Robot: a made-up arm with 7 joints.
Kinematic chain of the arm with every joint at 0, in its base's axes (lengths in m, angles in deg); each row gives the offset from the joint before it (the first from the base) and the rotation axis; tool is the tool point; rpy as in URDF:
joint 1: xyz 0 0 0.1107 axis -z
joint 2: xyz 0 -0.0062 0.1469 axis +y
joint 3: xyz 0 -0.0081 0.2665 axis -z
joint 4: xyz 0 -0.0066 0.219 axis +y
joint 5: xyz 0 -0.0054 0.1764 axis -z
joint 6: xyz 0 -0.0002 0.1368 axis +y
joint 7: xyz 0 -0.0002 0.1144 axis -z
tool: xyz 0 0 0 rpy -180 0 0
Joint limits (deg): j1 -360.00..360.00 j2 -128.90..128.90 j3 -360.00..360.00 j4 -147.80..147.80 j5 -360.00..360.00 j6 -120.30..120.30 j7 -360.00..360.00
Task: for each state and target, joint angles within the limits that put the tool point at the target. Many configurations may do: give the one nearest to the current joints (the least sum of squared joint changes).
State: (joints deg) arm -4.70 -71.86 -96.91 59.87 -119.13 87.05 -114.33
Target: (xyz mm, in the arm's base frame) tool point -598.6 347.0 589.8
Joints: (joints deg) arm 11.41 -56.55 -90.33 54.28 -122.75 79.16 -114.33
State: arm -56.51 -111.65 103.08 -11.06 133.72 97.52 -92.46
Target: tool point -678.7 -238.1 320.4
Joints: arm -37.34 -85.29 111.98 -31.09 140.39 103.24 -92.46
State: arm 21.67 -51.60 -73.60 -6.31 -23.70 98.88 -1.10
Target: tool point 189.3 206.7 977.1
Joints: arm 6.72 7.27 -68.46 27.72 -18.06 77.91 -1.10
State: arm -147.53 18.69 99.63 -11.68 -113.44 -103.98 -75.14
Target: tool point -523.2 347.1 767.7
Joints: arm -144.68 58.66 100.67 -11.88 -117.12 -90.76 -75.14
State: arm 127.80 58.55 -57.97 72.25 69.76 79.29 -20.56
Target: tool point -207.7 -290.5 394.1
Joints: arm 144.64 29.29 -53.61 117.86 54.73 93.27 -20.56
